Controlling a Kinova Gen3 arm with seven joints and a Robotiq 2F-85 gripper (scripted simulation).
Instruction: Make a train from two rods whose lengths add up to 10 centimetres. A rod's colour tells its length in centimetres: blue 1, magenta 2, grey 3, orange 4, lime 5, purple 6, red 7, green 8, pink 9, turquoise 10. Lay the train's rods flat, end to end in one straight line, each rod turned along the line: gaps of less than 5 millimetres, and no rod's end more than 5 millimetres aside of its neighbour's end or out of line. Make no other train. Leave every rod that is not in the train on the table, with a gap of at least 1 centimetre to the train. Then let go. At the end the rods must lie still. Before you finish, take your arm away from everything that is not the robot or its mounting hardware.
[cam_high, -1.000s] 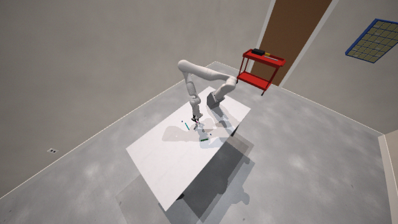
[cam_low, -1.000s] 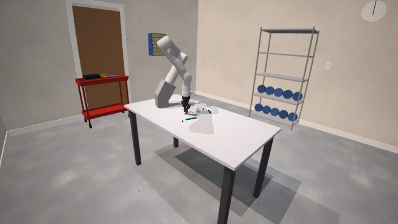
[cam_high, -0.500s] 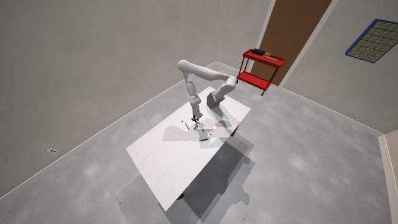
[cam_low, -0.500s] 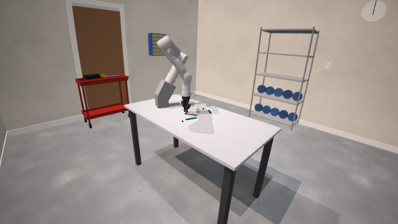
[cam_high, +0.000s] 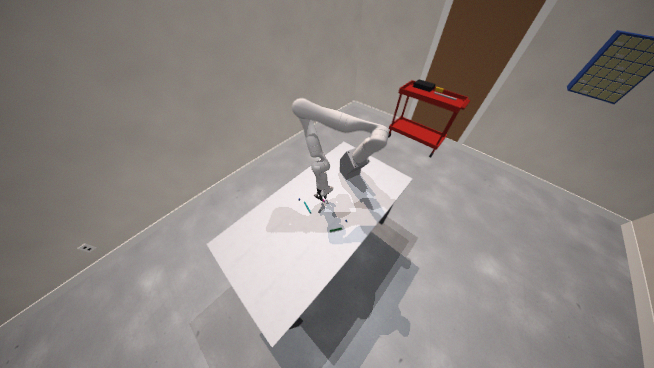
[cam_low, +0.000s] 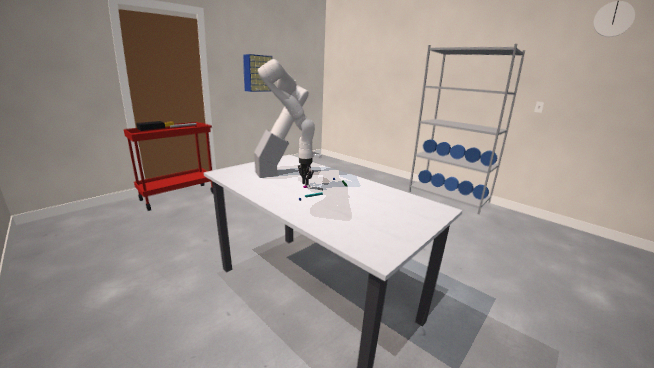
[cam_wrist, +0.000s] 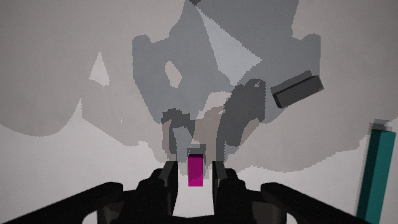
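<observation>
Right now my hand is 30 mm above the magenta rod. Round my hand: grey rod: 70 mm ahead, 50 mm to the left, 30 mm below; turquoise rod: 120 mm ahead, 30 mm below, 20 mm to the right; blue rod: 130 mm ahead, 120 mm to the right, 30 mm below.
</observation>
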